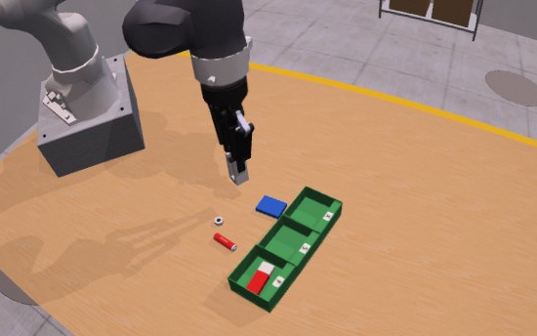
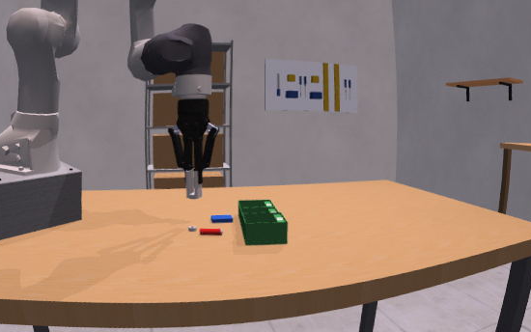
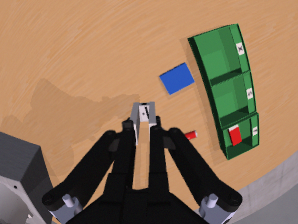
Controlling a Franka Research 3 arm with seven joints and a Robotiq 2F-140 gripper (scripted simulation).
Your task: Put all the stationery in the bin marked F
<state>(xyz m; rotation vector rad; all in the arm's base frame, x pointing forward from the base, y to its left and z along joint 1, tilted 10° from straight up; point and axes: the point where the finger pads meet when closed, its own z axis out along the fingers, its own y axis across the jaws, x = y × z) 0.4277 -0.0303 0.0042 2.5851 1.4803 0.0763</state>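
The white sharpener-like piece lies 30 mm below my hand. Round my hand: flat blue block: 90 mm below, 70 mm ahead; red cylinder: 110 mm to the right, 90 mm below, 20 mm ahead; metal nut: 90 mm below, 70 mm to the right, 10 mm behind.
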